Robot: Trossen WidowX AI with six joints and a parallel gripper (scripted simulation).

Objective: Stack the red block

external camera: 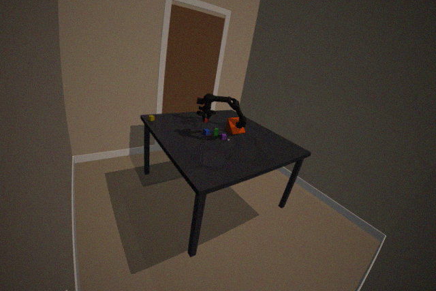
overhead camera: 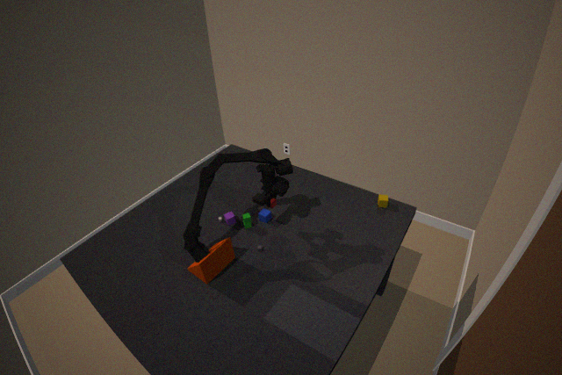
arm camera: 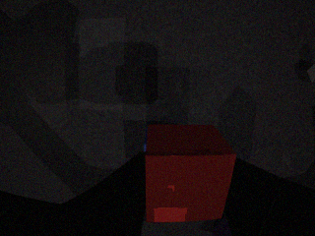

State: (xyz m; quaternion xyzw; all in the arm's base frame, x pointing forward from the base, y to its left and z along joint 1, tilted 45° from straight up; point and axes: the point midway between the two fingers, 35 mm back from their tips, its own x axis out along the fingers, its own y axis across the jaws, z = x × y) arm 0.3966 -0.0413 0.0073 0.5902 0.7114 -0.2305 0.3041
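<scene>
My gripper tip is 10 cm above the blue block, 5 cm to the right of it and 1 cm past it. Also, from my gripper tip: red block 1 cm above; purple block 17 cm to the left, 13 cm behind, 10 cm below; yellow block 45 cm ahead, 35 cm to the right, 9 cm below.
</scene>
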